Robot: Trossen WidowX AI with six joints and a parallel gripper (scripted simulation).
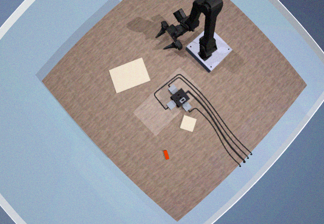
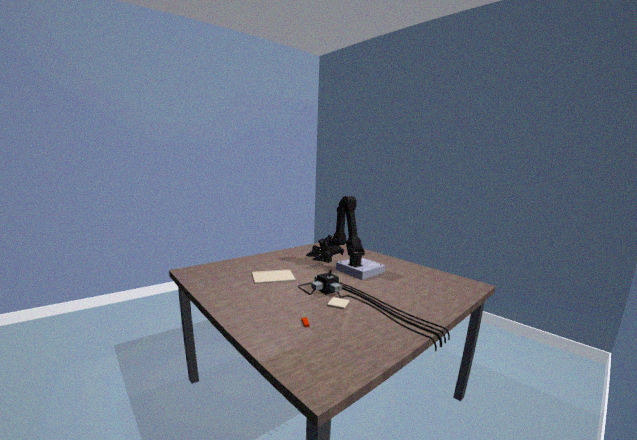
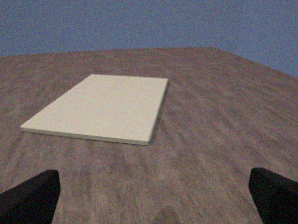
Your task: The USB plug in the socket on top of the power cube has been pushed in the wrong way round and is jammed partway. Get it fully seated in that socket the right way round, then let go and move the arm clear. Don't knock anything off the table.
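The grey-framed USB socket lies 330 mm to the left of my gripper tip and 120 mm ahead of it. Also, from my gripper tip: cream pad (460 mm to the left, 170 mm ahead, 60 mm below); then cream sheet (250 mm ahead, 60 mm below, 10 mm to the left); then orange block (520 mm to the left, 390 mm ahead, 60 mm below).
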